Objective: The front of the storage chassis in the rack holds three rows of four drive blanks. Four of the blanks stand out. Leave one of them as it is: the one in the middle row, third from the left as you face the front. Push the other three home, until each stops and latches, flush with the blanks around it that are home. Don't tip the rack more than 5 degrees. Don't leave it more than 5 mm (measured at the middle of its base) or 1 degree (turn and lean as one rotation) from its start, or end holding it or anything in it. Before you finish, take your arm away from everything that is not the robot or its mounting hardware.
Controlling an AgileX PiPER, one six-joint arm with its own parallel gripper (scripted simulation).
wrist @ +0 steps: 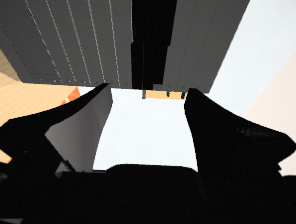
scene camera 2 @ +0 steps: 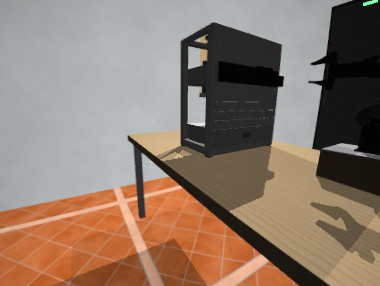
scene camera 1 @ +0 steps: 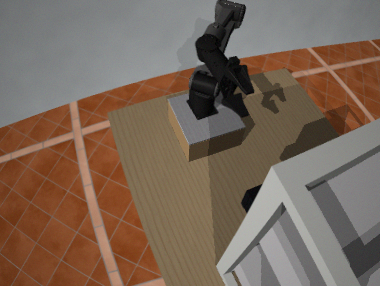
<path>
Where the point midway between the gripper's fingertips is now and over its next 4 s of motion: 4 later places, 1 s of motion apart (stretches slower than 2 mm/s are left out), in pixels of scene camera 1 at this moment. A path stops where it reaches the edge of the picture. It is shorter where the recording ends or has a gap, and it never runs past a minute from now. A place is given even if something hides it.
My gripper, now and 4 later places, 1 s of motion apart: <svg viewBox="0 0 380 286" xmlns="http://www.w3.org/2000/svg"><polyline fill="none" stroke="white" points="247,104 255,116 264,124 286,128 310,149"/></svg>
</path>
